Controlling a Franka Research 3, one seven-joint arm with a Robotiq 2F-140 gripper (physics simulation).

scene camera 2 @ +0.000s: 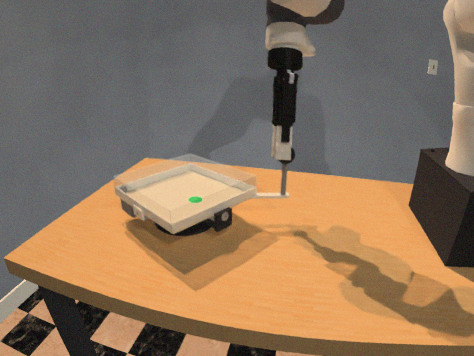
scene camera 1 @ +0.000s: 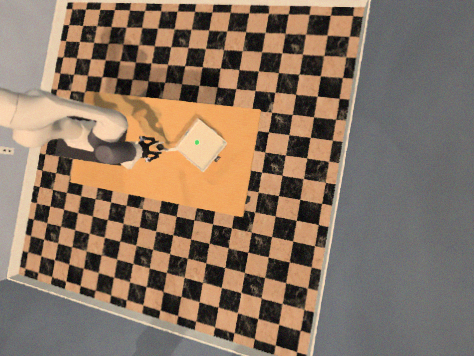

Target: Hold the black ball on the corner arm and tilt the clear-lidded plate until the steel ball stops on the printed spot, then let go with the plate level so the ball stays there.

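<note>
The clear-lidded plate [scene camera 1: 210, 134] [scene camera 2: 165, 192] stands raised on its mount on the table, its pale floor showing through the lid. It looks close to level; I cannot tell a slight tilt. The green printed spot [scene camera 1: 197, 142] [scene camera 2: 195, 199] is uncovered. A small grey patch, perhaps the steel ball [scene camera 2: 124, 188], shows in the plate's left corner in scene camera 2; I cannot make the ball out in scene camera 1. My gripper [scene camera 1: 156, 148] [scene camera 2: 283, 153] points down, shut on the black ball [scene camera 1: 160, 147] [scene camera 2: 290, 155], which tops the upright post of the corner arm [scene camera 2: 271, 195].
The wooden table [scene camera 1: 165, 185] [scene camera 2: 280, 280] carries the plate. Dark blocks, one of them a black block [scene camera 1: 217, 159] [scene camera 2: 223, 219], sit at the plate's sides. The robot's dark base [scene camera 2: 435, 200] stands at the right in scene camera 2. Shadows of arm and plate fall on the table.
</note>
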